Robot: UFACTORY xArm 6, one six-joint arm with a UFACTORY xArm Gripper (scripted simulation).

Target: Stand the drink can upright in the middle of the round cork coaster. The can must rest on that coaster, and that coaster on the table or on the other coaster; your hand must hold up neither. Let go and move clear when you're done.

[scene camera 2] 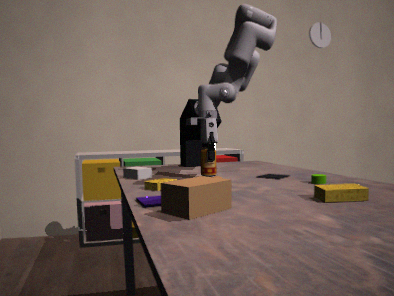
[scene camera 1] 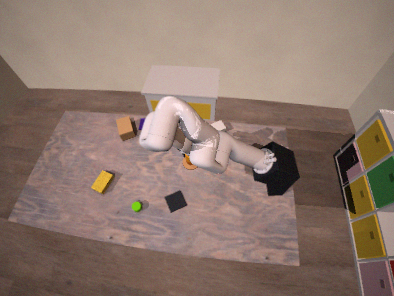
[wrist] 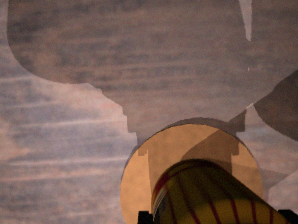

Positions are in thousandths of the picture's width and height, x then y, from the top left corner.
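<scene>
A tan box (scene camera 2: 486, 671) is part of the robot's scene, though in the wrist view it is out of frame.
</scene>
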